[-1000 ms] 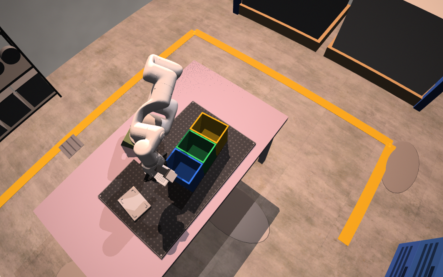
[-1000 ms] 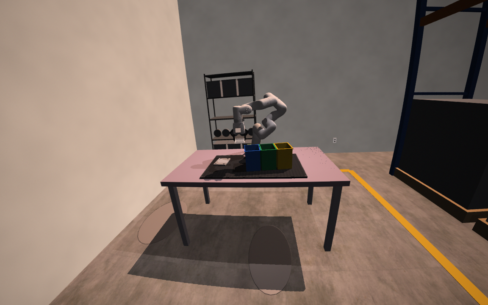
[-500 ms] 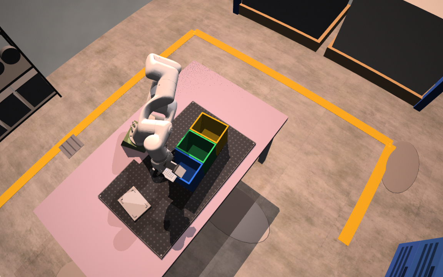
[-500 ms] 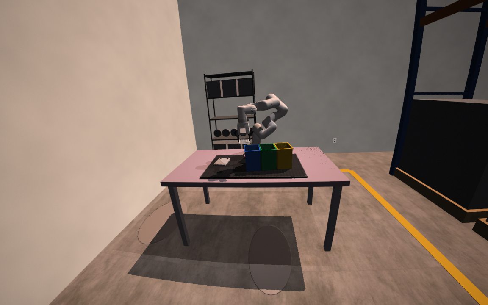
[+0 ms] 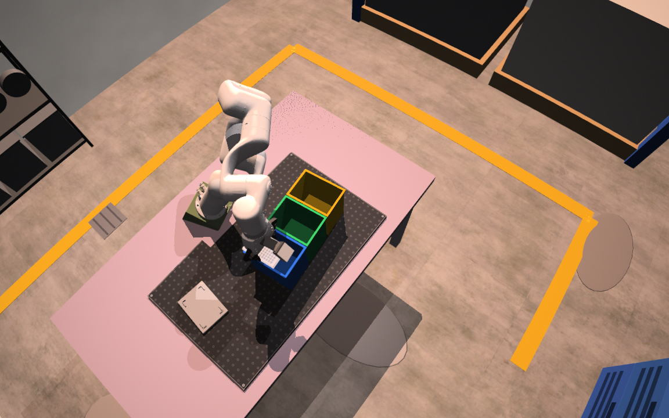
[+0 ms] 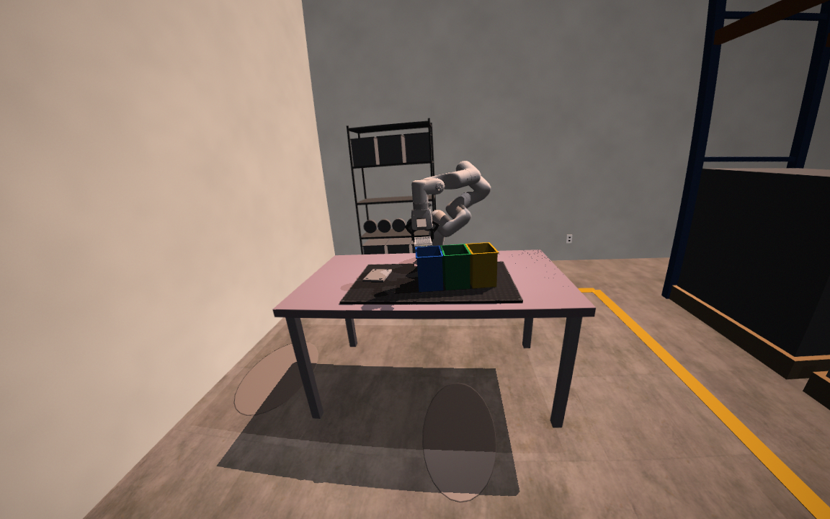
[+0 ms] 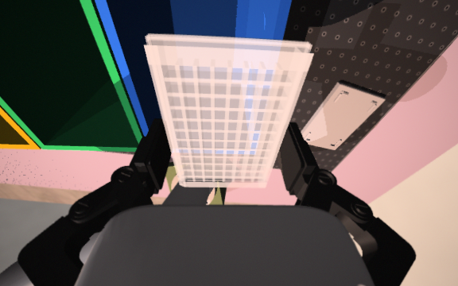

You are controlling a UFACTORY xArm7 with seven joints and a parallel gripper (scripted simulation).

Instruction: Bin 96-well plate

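The blue bin is 10 mm ahead of my hand, 30 mm to the left of it and 150 mm below it. From my hand the other things lie so: green bin 30 mm behind, 150 mm to the left, 150 mm below; 96-well plate 10 mm below; yellow bin 70 mm behind, 280 mm to the left, 150 mm below.
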